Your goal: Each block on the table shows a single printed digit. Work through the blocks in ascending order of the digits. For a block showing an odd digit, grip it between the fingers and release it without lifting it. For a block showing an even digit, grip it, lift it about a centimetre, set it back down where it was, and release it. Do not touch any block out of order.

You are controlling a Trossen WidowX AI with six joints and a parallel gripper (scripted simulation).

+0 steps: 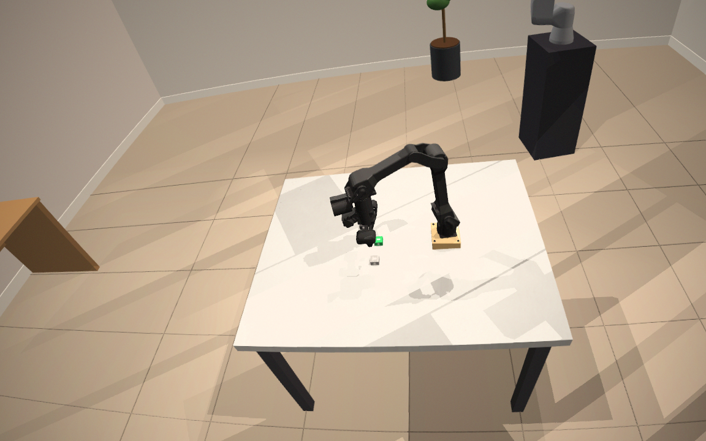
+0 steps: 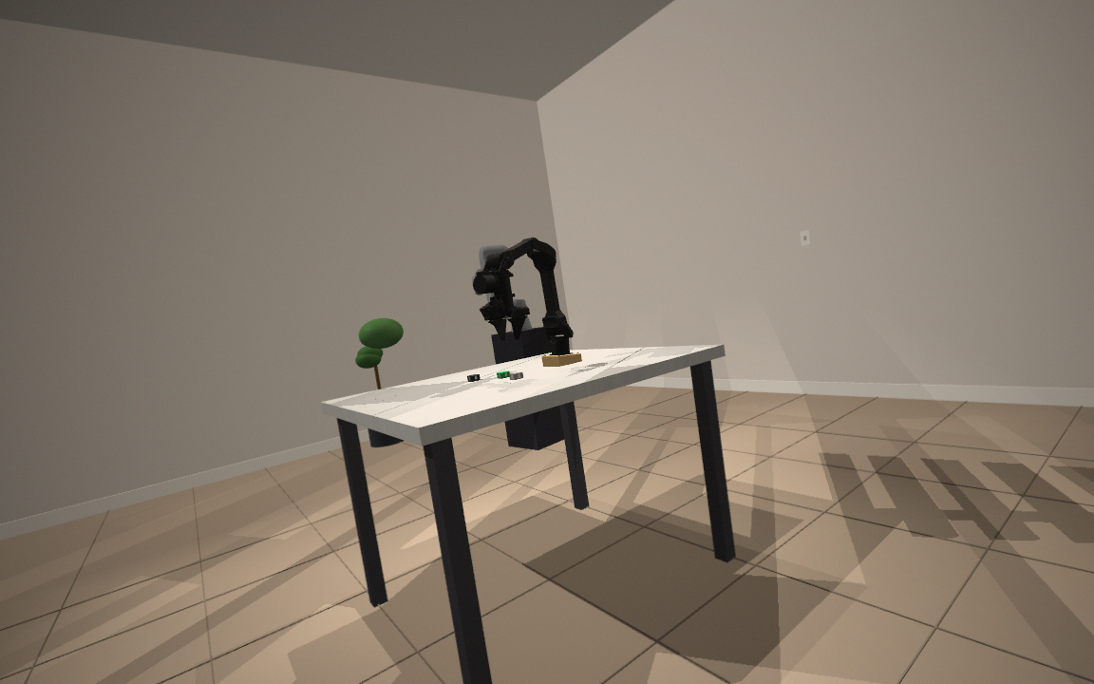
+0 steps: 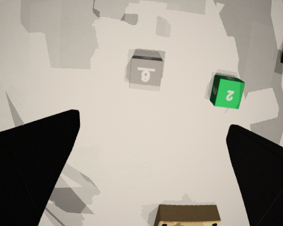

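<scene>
My gripper tip is 2 cm past the green block, 9 cm to the left of it and 11 cm above it. From my gripper tip the other things lie so: grey block: 1 cm to the left, 11 cm below; black block: 3 cm ahead, 19 cm to the right, 11 cm below.
</scene>
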